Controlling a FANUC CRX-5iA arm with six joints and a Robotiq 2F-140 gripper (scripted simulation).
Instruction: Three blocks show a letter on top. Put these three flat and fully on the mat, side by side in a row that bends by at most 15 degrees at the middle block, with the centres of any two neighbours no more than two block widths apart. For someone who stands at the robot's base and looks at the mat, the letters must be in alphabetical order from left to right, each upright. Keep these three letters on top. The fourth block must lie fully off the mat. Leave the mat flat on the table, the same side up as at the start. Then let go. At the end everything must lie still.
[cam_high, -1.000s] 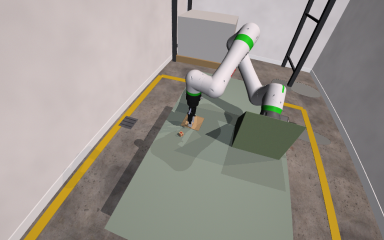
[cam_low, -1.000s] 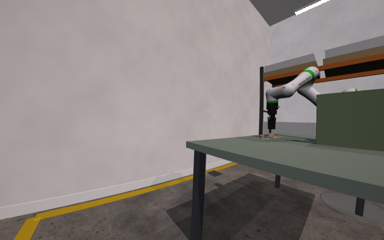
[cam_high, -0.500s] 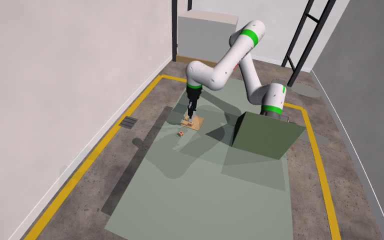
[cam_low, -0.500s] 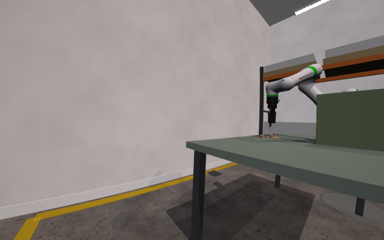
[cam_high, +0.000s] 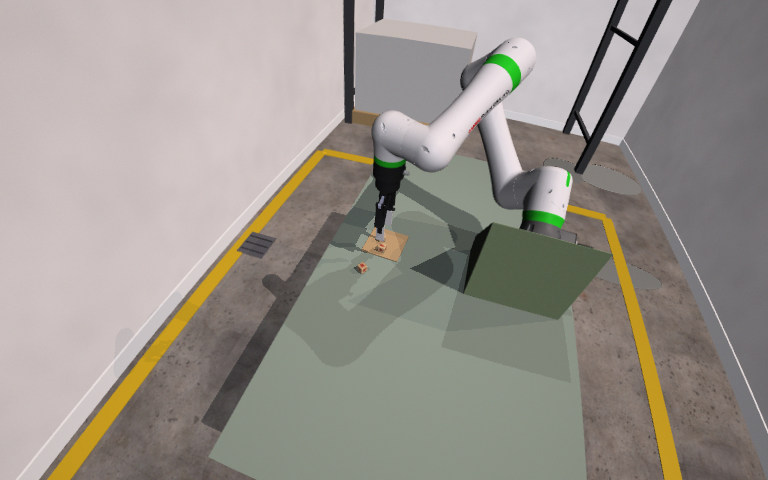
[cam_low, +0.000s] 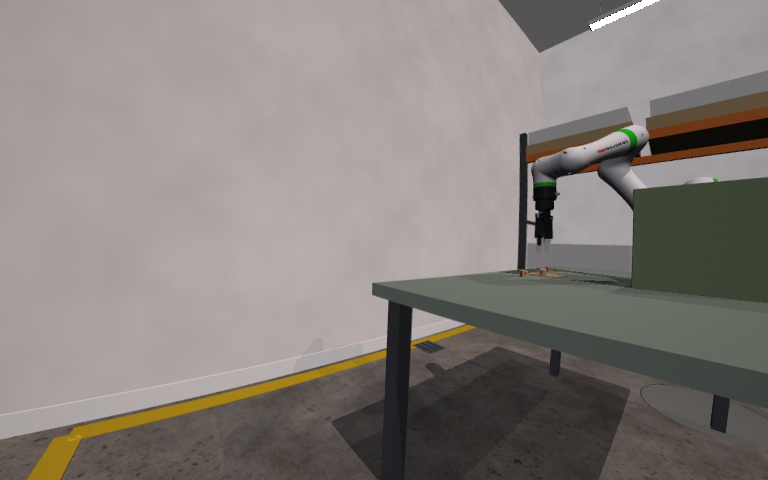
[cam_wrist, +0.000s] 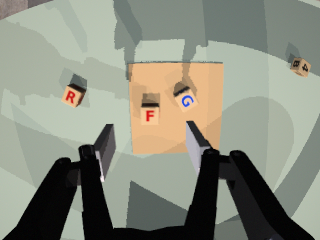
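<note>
Right now the tan mat is 40 mm to the right of my hand and 130 mm below it. From my hand the other things lie so: R block: 40 mm ahead, 110 mm to the left, 120 mm below.
</note>
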